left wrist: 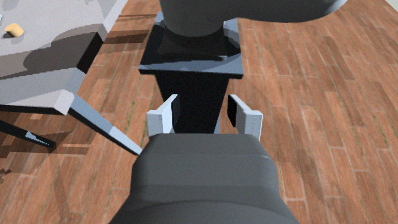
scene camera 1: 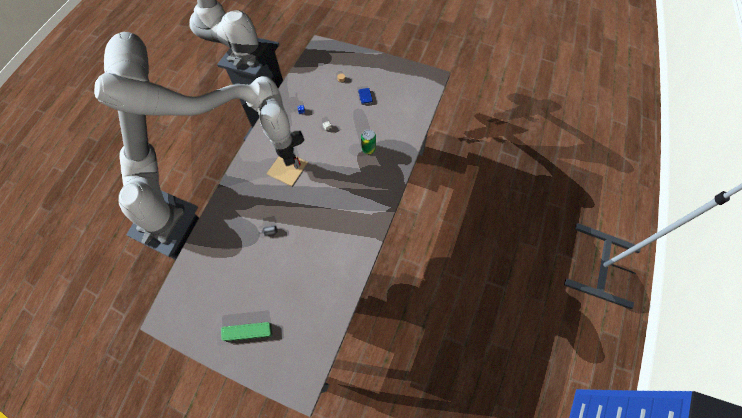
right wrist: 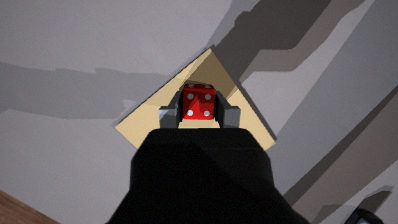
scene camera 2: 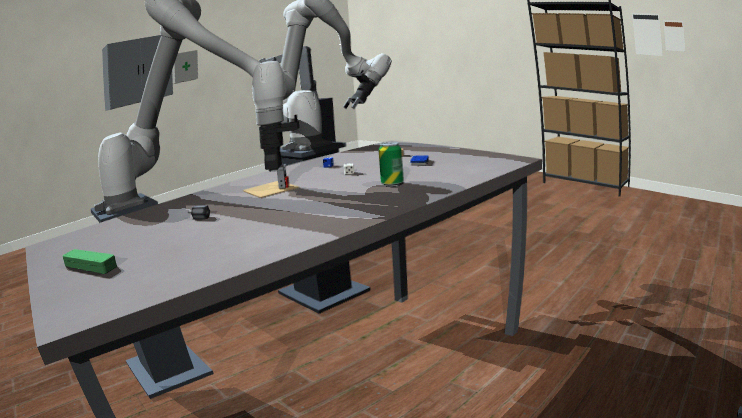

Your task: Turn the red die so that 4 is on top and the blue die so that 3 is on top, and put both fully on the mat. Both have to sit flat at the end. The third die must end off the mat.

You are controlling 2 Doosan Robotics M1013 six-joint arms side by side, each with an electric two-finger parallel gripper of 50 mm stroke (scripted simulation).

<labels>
A green block shows in scene camera 1 and in scene camera 2; in the left wrist view it is out of frame, in the right wrist view it is out of frame. The same spot on the green block: point(scene camera 2: 97, 262) is point(scene camera 1: 265, 336).
</labels>
